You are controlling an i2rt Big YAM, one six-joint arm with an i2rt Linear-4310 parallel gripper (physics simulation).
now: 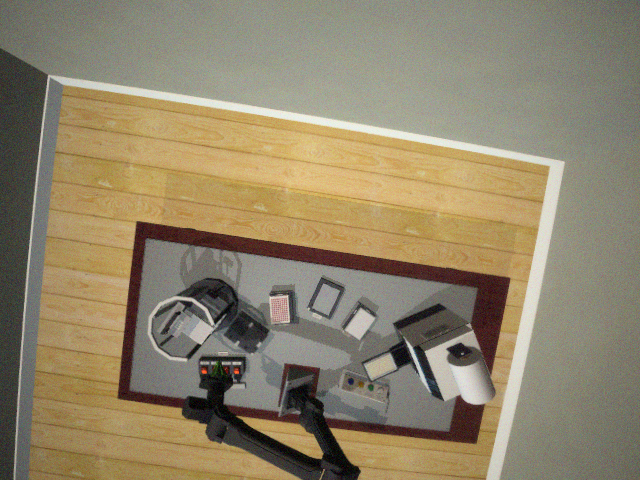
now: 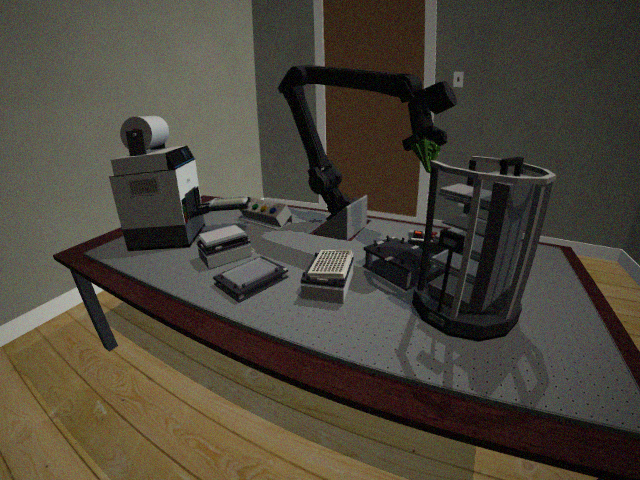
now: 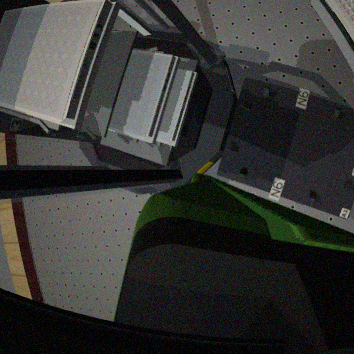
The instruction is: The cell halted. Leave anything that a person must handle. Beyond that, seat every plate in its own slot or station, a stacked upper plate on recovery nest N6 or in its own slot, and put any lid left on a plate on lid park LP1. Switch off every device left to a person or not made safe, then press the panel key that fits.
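Frame: origin at the arm's base, x ahead, y left, z up, level; centimetres.
Where they show: gripper, fingertip midpoint: [image 1: 218,361] [image 2: 429,172] [image 3: 197,187]; arm's base at its link origin: [image 1: 295,395] [image 2: 343,210].
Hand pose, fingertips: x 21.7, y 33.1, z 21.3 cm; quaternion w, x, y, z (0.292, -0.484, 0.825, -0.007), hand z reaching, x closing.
Things, the pixels of their top centre, and the offset from my fingertips. "pt": a spot on its surface instead.
- switch box at its top centre: [image 2: 441,230] [image 1: 220,377] dx -19.7, dy +2.9, dz -22.1 cm
- upper plate at its top centre: [image 3: 25,53] [image 2: 475,192] [image 1: 193,327] dx +11.1, dy +11.6, dz -0.8 cm
- Dark nest N6 at its top centre: [image 3: 298,143] [image 2: 400,246] [image 1: 244,336] dx +2.7, dy -5.4, dz -19.8 cm
- red-dotted plate at its top centre: [image 2: 331,259] [image 1: 279,310] dx +17.6, dy -18.5, dz -19.6 cm
- white plate at its top centre: [image 2: 221,233] [image 1: 360,324] dx +17.7, dy -55.5, dz -19.2 cm
- pale plate at its top centre: [image 2: 228,198] [image 1: 381,367] dx +2.0, dy -67.1, dz -13.6 cm
- sealer at its top centre: [image 2: 146,115] [image 1: 477,385] dx +16.1, dy -89.2, dz +18.2 cm
- white roll at its top centre: [image 2: 143,116] [image 1: 480,383] dx +16.8, dy -90.3, dz +18.2 cm
- low framed station at a spot on its surface: [image 2: 250,274] [image 1: 323,295] pt dx +26.6, dy -36.9, dz -24.0 cm
- key panel at its top centre: [image 2: 263,201] [image 1: 364,393] dx -13.7, dy -64.1, dz -19.0 cm
My gripper [image 1: 219,367] [image 2: 428,159] [image 3: 197,187] is shut and empty, high above the switch box [image 1: 222,360] beside the plate tower. Two switches glow orange; the gripper partly hides the middle ones. The round tower [image 1: 150,330] [image 2: 467,326] holds plates, including an upper plate [image 3: 55,65] and lower plates [image 3: 142,95]. Dark nest N6 [image 1: 247,330] [image 2: 395,258] [image 3: 285,135] shows no plate. A red-dotted plate [image 1: 280,308] [image 2: 330,263] and a white plate [image 1: 359,320] [image 2: 223,236] sit on blocks. A pale plate [image 1: 379,364] [image 2: 227,203] is on the sealer's extended tray.
The sealer [image 1: 436,346] [image 2: 149,206] stands opposite the tower, with a white roll [image 1: 470,374] [image 2: 147,132] on top. A low framed station [image 1: 326,298] [image 2: 250,274] lies between the blocks. The key panel [image 1: 364,384] [image 2: 266,210] stands between sealer and arm base. The tower's ring and posts rise near the gripper.
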